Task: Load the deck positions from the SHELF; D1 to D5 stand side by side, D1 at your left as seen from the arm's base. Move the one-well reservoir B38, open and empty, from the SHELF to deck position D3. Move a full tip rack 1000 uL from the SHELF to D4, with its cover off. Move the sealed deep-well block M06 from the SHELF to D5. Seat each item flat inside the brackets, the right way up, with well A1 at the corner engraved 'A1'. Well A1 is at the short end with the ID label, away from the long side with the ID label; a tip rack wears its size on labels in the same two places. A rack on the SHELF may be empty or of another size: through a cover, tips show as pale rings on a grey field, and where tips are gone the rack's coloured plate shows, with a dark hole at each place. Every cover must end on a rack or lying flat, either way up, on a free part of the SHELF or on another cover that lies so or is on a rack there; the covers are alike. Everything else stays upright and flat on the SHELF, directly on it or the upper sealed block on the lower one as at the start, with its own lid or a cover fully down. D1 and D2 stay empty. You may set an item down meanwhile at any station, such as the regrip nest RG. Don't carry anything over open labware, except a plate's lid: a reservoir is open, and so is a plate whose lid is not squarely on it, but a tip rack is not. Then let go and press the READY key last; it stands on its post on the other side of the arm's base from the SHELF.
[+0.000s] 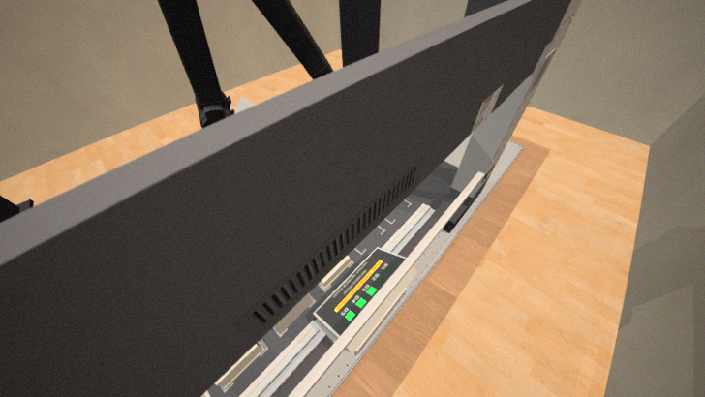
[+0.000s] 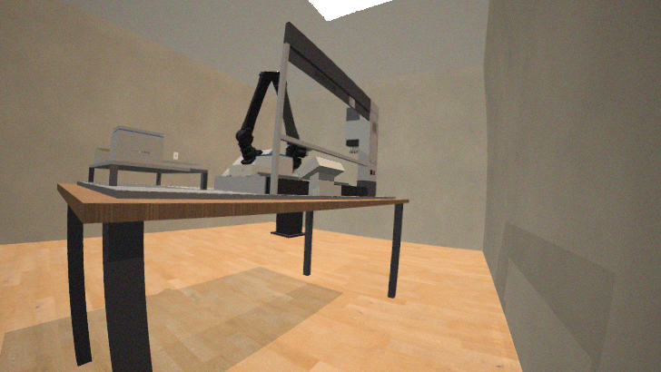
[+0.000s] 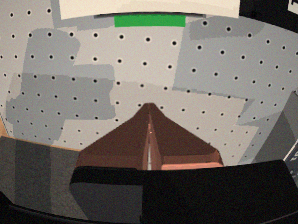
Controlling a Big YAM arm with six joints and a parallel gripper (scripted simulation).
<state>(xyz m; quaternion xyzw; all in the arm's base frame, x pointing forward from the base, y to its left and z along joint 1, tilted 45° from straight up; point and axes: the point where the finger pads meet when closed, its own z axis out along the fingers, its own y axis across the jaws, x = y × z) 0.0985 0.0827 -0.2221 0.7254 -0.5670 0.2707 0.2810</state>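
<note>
The green key is 10 mm behind my hand and 60 mm to the left of it. Round my hand: black box labelled lp1: 130 mm ahead, 140 mm to the left, 70 mm below; then regrip nest rg: 160 mm ahead, 300 mm to the right, 80 mm below; then rg label: 160 mm ahead, 300 mm to the right, 70 mm below.
</note>
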